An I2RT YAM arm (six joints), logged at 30 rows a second.
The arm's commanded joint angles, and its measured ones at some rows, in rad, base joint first. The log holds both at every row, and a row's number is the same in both.
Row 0, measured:
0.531 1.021 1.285 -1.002 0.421 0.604
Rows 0 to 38, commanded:
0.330 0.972 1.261 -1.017 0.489 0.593
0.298 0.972 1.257 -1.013 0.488 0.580
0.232 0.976 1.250 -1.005 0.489 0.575
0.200 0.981 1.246 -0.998 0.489 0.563
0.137 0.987 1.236 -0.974 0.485 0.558
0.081 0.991 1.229 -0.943 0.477 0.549
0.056 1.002 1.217 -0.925 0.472 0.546
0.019 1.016 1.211 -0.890 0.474 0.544
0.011 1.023 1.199 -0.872 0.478 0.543
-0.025 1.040 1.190 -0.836 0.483 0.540
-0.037 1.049 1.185 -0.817 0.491 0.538
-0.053 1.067 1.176 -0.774 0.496 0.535
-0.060 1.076 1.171 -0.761 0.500 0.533
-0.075 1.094 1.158 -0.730 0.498 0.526
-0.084 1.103 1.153 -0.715 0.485 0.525
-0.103 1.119 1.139 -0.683 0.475 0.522
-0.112 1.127 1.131 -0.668 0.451 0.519
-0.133 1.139 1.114 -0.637 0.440 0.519
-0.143 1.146 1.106 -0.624 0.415 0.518
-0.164 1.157 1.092 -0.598 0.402 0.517
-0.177 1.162 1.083 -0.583 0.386 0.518
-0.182 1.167 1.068 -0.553 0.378 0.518
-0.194 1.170 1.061 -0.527 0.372 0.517
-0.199 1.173 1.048 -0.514 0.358 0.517
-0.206 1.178 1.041 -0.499 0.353 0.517
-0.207 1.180 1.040 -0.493 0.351 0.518
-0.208 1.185 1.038 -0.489 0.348 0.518
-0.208 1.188 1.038 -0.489 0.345 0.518
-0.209 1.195 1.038 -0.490 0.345 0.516
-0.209 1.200 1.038 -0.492 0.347 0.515
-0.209 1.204 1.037 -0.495 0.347 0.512
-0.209 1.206 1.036 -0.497 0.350 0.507
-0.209 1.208 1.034 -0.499 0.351 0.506
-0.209 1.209 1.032 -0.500 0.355 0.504
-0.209 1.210 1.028 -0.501 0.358 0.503
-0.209 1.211 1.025 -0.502 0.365 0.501
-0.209 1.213 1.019 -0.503 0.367 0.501
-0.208 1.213 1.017 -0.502 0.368 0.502
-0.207 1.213 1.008 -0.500 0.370 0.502
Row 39, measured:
-0.204 1.206 1.030 -0.529 0.352 0.509
